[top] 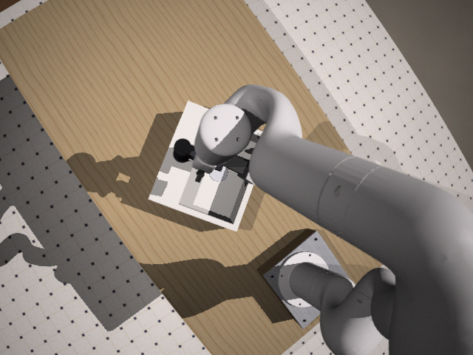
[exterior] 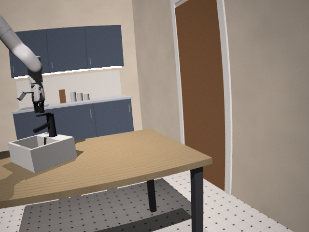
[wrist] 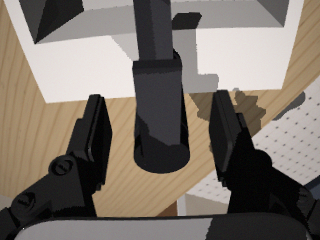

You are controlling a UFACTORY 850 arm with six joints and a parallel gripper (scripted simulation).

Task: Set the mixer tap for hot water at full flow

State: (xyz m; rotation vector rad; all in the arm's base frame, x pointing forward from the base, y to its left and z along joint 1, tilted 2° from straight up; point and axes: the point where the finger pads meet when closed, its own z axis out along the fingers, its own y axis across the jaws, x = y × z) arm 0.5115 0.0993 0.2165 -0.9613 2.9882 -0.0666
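The black lever is 2 cm ahead of my hand, 1 cm to the left of it and 3 cm below it. Also, from my hand: white sink basin: 4 cm behind, 3 cm to the right, 26 cm below.
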